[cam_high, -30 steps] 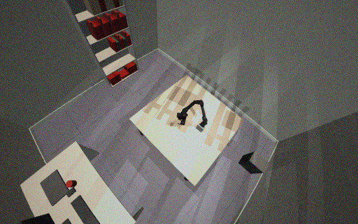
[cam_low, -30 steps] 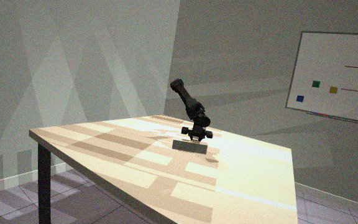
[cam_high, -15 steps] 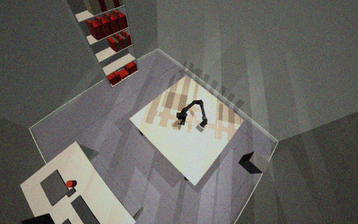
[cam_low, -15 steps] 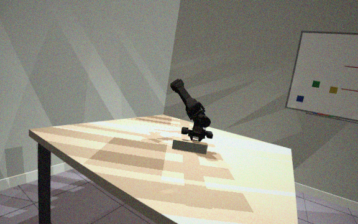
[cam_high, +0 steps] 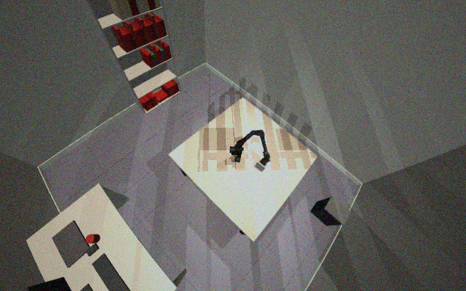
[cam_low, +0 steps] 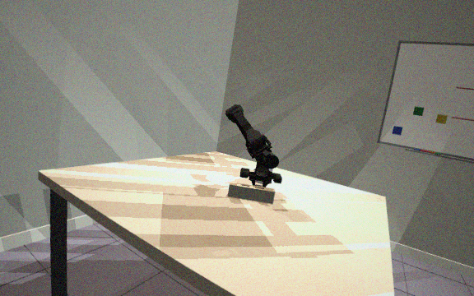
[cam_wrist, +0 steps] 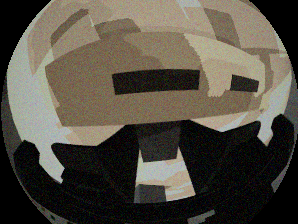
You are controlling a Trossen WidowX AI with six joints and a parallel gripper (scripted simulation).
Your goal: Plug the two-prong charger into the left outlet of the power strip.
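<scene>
Now: gripper tip 10 mm to the right of the dark two-prong charger, 10 mm below it and 10 mm short of it.
</scene>
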